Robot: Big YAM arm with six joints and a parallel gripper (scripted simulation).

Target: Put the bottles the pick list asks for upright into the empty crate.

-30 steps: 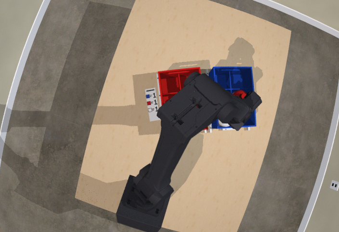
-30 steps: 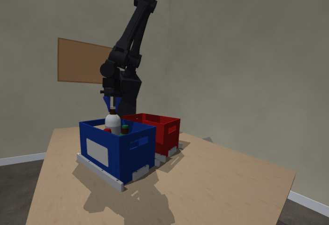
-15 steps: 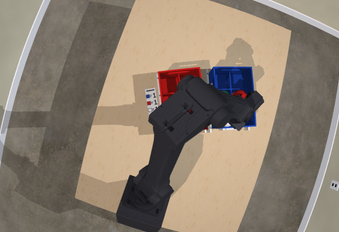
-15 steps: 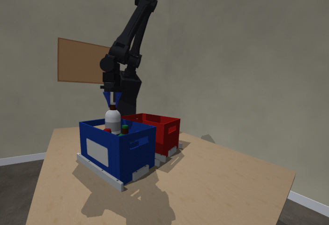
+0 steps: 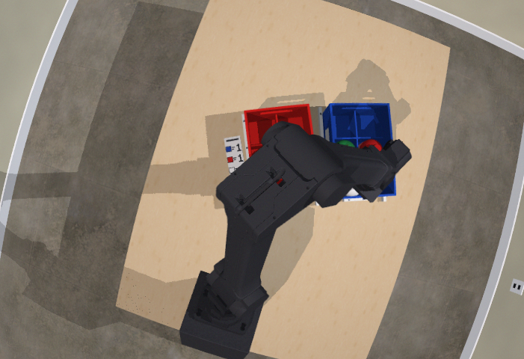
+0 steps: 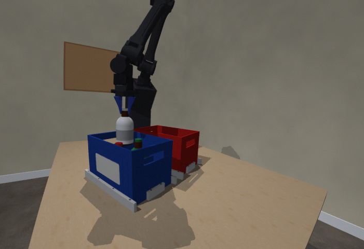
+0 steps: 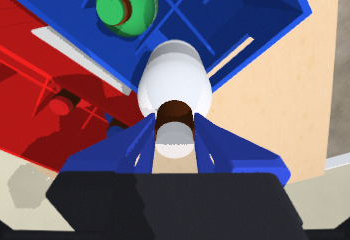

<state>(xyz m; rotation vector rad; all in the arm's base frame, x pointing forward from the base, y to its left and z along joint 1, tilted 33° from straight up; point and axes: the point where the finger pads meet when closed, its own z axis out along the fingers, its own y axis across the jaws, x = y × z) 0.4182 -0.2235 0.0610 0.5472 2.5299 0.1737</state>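
My gripper is now 6 cm above the white-label bottle. The rest, counted from my hand: green-label bottle (9 cm ahead, 3 cm to the left, 17 cm below); blue-label bottle (5 cm behind, 13 cm to the left, 17 cm below); blue crate (10 cm ahead, 1 cm to the right, 18 cm below).
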